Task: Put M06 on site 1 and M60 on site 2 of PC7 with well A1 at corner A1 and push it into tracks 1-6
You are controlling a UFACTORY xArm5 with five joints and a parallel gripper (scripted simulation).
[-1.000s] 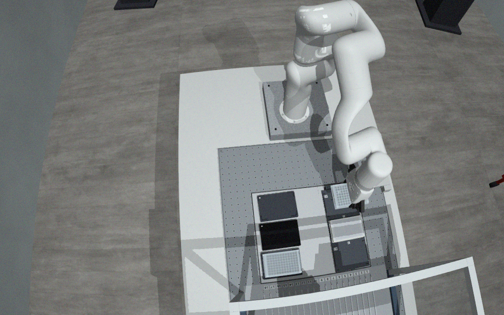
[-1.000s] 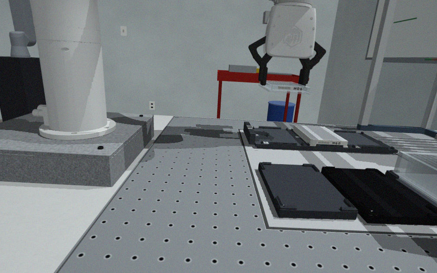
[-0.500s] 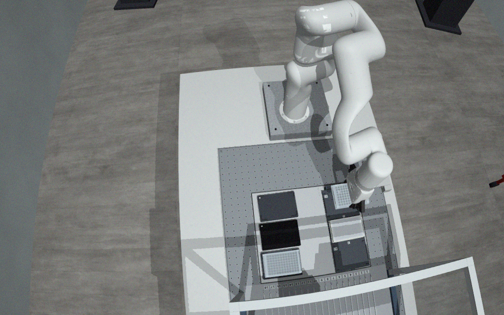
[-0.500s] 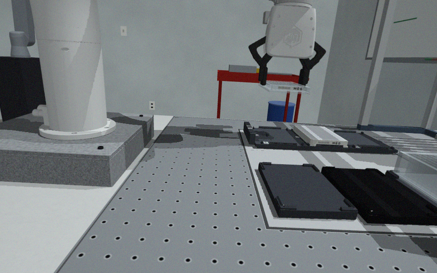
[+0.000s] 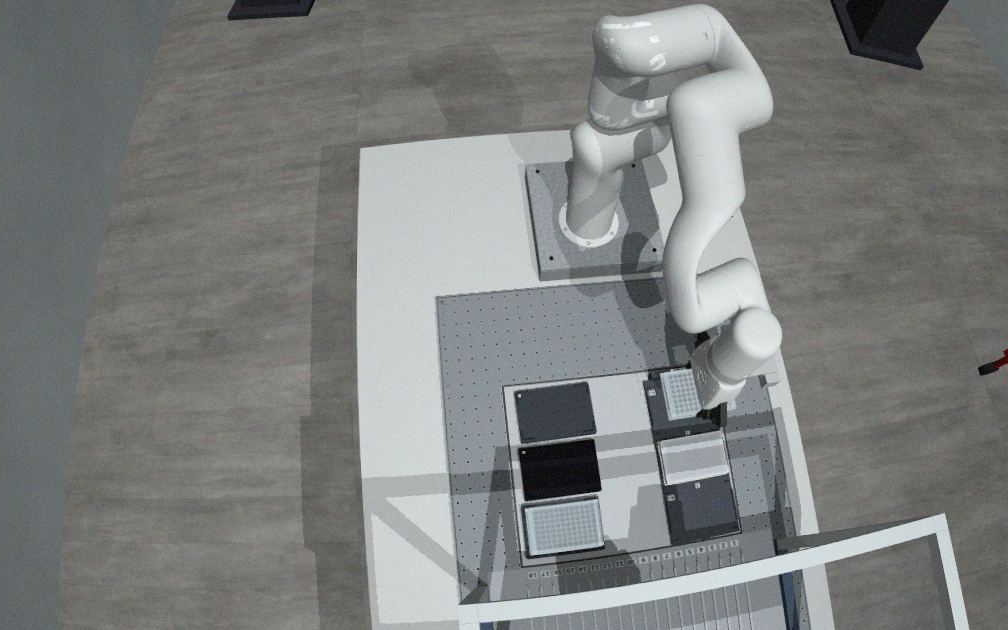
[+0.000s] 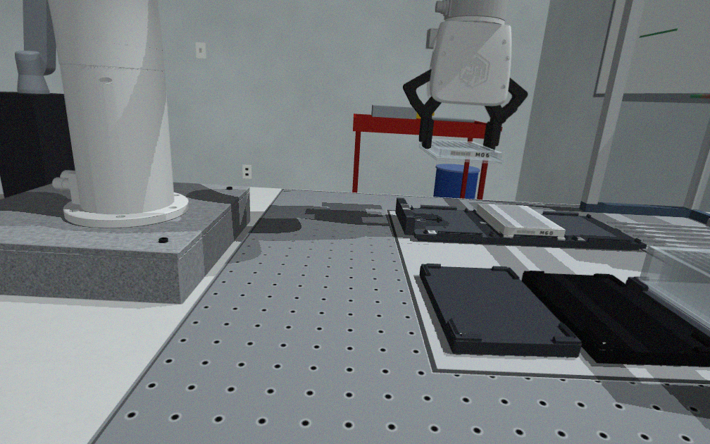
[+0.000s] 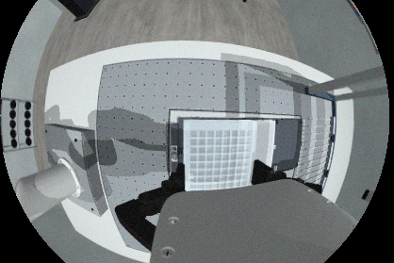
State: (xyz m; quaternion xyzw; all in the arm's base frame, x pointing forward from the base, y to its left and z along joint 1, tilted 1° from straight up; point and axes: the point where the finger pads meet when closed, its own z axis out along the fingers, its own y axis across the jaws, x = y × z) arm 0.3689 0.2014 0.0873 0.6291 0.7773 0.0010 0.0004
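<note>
Right now the plate carrier PC7 is 110 mm below my hand, 100 mm ahead of it and 20 mm to the left of it. From my hand the other things lie so: plate nest S1: 240 mm to the right, 120 mm below, 30 mm ahead; plate M06: 10 mm below; plate nest S2: 230 mm to the right, 140 mm ahead, 120 mm below.
</note>
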